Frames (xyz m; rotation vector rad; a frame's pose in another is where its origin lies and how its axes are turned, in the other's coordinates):
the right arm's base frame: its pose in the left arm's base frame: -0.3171 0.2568 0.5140 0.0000 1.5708 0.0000
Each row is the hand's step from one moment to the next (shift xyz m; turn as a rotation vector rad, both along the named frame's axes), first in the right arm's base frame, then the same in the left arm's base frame.
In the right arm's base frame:
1: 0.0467 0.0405 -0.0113 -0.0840 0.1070 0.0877
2: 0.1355 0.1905 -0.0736 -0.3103 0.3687 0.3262
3: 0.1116 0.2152 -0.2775 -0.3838 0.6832 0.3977
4: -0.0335 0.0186 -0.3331 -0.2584 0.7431 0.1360
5: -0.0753 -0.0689 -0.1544 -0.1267 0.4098 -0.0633
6: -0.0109 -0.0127 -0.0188 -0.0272 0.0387 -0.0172
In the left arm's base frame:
1: -0.0113 0.0405 -0.0467 0.0877 0.1070 0.0840
2: -0.0736 0.1905 -0.1355 0.3262 0.3687 0.3103
3: -0.2775 0.2152 -0.1116 0.3977 0.6832 0.3838
4: -0.3331 0.0186 0.0335 0.1360 0.7431 0.2584
5: -0.1544 -0.0689 0.0753 -0.0633 0.4098 0.1267
6: -0.0188 -0.0127 0.0109 -0.0172 0.0387 0.0272

